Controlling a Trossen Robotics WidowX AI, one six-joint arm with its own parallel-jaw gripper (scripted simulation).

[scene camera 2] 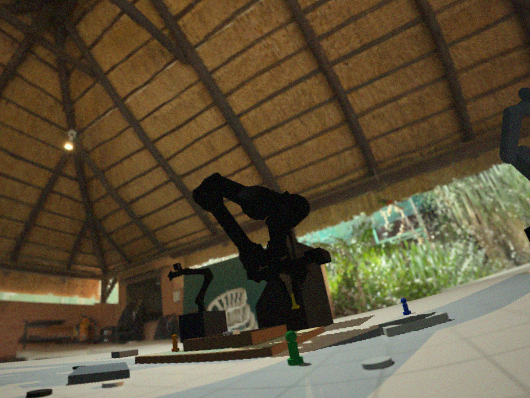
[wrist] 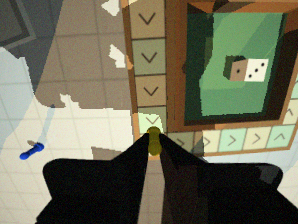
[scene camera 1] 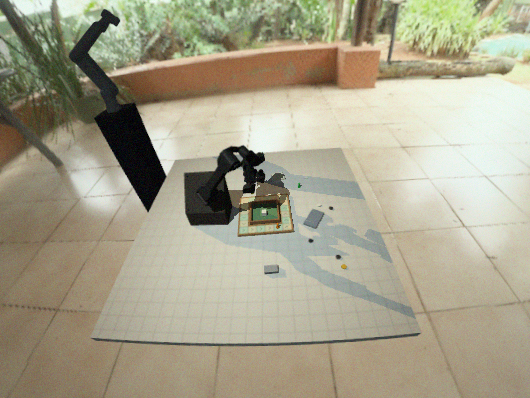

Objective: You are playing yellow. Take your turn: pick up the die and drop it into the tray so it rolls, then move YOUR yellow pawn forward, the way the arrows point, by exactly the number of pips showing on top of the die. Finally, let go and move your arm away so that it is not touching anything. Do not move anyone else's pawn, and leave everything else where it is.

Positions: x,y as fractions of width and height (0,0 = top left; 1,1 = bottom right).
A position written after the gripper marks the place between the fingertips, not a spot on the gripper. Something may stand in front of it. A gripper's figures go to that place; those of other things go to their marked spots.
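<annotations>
Gripper (wrist: 0.52,0.61), 11 cm from the lens. Die (wrist: 0.85,0.31), 18 cm from the lens.
</annotations>
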